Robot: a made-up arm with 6 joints. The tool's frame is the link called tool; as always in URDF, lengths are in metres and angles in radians. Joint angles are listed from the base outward.
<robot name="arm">
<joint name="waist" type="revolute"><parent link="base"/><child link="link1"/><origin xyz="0 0 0.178"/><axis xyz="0 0 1"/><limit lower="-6.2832" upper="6.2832"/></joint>
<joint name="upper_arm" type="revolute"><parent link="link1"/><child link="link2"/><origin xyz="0 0 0" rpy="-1.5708 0 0"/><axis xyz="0 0 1"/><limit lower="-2.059" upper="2.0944"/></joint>
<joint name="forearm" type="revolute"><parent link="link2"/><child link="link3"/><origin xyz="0.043 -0.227 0"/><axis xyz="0 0 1"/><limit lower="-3.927" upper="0.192"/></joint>
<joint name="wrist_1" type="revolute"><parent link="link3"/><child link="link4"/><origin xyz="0.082 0.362 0" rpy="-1.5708 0 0"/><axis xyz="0 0 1"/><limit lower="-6.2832" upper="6.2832"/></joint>
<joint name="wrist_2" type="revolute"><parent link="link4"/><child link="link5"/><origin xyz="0 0 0" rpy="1.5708 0 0"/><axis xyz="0 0 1"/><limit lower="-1.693" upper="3.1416"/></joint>
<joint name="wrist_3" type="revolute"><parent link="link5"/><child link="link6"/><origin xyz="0.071 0.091 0" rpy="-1.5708 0 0"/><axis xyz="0 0 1"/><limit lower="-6.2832" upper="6.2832"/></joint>
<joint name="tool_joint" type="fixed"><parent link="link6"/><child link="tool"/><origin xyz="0 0 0"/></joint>
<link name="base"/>
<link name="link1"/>
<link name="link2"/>
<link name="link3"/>
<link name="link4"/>
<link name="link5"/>
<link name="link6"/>
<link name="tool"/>
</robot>
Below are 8 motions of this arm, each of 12 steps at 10 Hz.
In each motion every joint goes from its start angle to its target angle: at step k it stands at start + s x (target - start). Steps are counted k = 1, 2, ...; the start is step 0. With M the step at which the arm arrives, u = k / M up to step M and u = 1 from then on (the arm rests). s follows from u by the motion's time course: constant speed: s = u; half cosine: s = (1 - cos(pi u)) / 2; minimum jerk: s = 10 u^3 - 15 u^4 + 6 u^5.
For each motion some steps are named. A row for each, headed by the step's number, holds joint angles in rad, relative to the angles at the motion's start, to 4 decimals.
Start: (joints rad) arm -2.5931 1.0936 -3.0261 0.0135 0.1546 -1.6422
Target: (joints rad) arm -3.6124 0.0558 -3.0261 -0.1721 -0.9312 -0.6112
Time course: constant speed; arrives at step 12
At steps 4, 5, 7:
4: -0.3398 -0.3459 0.0000 -0.0619 -0.3619 0.3437
5: -0.4247 -0.4324 0.0000 -0.0773 -0.4524 0.4296
7: -0.5946 -0.6054 0.0000 -0.1083 -0.6334 0.6014

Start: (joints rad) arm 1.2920 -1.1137 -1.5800 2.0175 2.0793 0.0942
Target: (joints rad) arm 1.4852 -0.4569 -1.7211 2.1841 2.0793 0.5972
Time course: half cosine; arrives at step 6
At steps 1, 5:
1: 0.0129 0.0440 -0.0095 0.0112 0.0000 0.0337
5: 0.1803 0.6128 -0.1316 0.1554 0.0000 0.4693

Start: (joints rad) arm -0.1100 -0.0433 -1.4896 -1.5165 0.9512 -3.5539
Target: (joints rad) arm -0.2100 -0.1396 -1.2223 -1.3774 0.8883 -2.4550
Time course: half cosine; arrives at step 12
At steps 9, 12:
9: -0.0854 -0.0822 0.2282 0.1187 -0.0537 0.9380
12: -0.1000 -0.0963 0.2673 0.1391 -0.0629 1.0989

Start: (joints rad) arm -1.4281 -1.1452 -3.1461 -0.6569 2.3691 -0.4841
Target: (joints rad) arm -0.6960 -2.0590 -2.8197 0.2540 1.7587 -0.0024
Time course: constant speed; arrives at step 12
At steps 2, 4, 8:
2: 0.1220 -0.1523 0.0544 0.1518 -0.1017 0.0803
4: 0.2440 -0.3046 0.1088 0.3036 -0.2035 0.1606
8: 0.4881 -0.6092 0.2176 0.6073 -0.4069 0.3211

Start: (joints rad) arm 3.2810 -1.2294 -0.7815 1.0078 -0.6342 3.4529
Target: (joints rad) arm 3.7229 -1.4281 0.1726 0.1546 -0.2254 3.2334
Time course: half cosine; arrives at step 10
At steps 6, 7, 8, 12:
6: 0.2892 -0.1301 0.6245 -0.5584 0.2676 -0.1437
7: 0.3508 -0.1577 0.7575 -0.6773 0.3245 -0.1743
8: 0.3997 -0.1797 0.8630 -0.7717 0.3698 -0.1985
12: 0.4419 -0.1987 0.9541 -0.8532 0.4088 -0.2195

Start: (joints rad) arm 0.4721 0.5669 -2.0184 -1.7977 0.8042 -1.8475
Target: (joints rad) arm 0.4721 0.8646 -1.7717 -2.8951 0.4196 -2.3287
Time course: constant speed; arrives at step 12
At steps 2, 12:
2: 0.0000 0.0496 0.0411 -0.1829 -0.0641 -0.0802
12: 0.0000 0.2977 0.2467 -1.0974 -0.3846 -0.4812

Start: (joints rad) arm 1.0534 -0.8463 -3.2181 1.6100 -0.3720 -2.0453
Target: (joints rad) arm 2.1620 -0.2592 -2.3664 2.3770 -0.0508 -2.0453
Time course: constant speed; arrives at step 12
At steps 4, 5, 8, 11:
4: 0.3695 0.1957 0.2839 0.2557 0.1071 0.0000
5: 0.4619 0.2446 0.3549 0.3196 0.1338 0.0000
8: 0.7391 0.3914 0.5678 0.5113 0.2141 0.0000
11: 1.0162 0.5382 0.7807 0.7031 0.2944 0.0000

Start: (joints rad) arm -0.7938 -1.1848 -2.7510 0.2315 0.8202 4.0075
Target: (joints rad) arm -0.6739 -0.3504 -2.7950 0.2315 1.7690 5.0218
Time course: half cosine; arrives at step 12
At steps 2, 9, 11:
2: 0.0080 0.0559 -0.0029 0.0000 0.0636 0.0679
9: 0.1023 0.7122 -0.0376 0.0000 0.8099 0.8658
11: 0.1179 0.8202 -0.0433 0.0000 0.9326 0.9970

